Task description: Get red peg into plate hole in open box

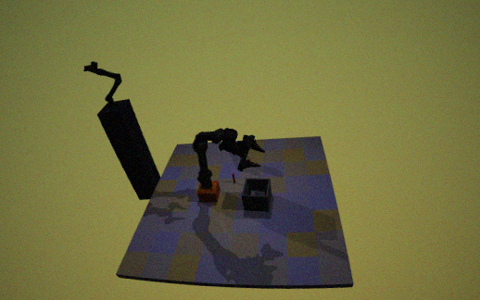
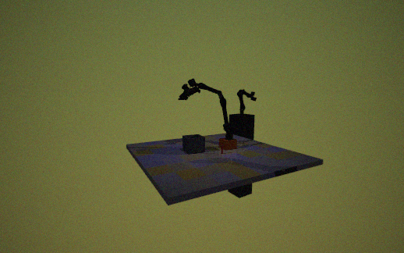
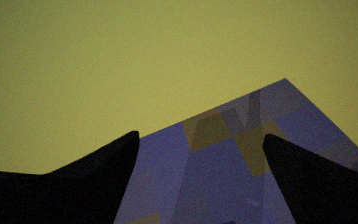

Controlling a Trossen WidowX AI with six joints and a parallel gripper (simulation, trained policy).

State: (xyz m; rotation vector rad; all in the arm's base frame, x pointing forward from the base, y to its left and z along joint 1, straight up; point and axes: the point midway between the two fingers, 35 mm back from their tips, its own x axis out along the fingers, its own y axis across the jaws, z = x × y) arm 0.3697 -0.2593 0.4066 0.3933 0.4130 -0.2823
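Now: the red peg 44 cm below my gripper tip, 37 cm to the left of it and 22 cm behind it.
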